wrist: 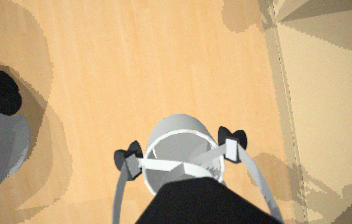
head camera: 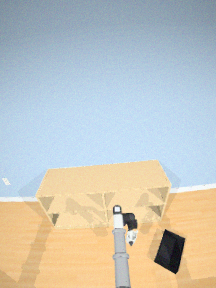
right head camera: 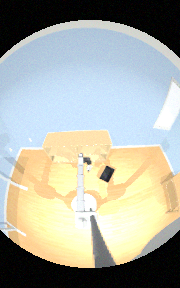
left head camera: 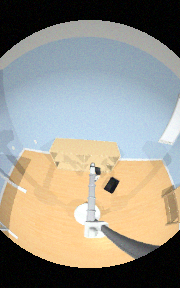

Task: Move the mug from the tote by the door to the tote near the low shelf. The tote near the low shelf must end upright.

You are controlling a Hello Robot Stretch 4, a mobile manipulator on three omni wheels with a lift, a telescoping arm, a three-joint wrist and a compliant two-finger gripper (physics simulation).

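Places are measured from the robot's base along level axes (x ahead, y left, z up), in centimetres.
Pixels of known places: gripper, between the fingertips: [wrist: 180, 145] [head camera: 130, 237]; robot's base, origin of its link: [right head camera: 84, 203].
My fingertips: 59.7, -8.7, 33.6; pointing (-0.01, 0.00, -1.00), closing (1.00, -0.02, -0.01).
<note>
Ahead of a thing's pixels: the offset from my fingertips to its top centre, as dx, dy, dz. "pt": to the spot under its first point. Level surfaces: height alone.
A light grey mug {pt +0.5, +2.8, +2.6} [wrist: 181, 123] is held between the two fingertips in the wrist view, its open rim facing the camera. My gripper [wrist: 180, 145] [head camera: 131, 237] is shut on the mug, above the wooden floor, in front of the low shelf. The black tote near the low shelf {-1.7, -38.4, -26.3} [head camera: 170, 251] [left head camera: 111, 185] [right head camera: 106, 173] stands upright on the floor, to the right of the gripper in the head view. Its inside looks dark. The tote by the door does not show in these views.
The low wooden shelf {dz +24.6} [head camera: 106, 179] [left head camera: 85, 148] [right head camera: 77, 138] stands against the blue wall, right in front of the arm. Its edge [wrist: 292, 125] runs along the right of the wrist view. A wooden bench [left head camera: 170, 206] stands at the far right.
</note>
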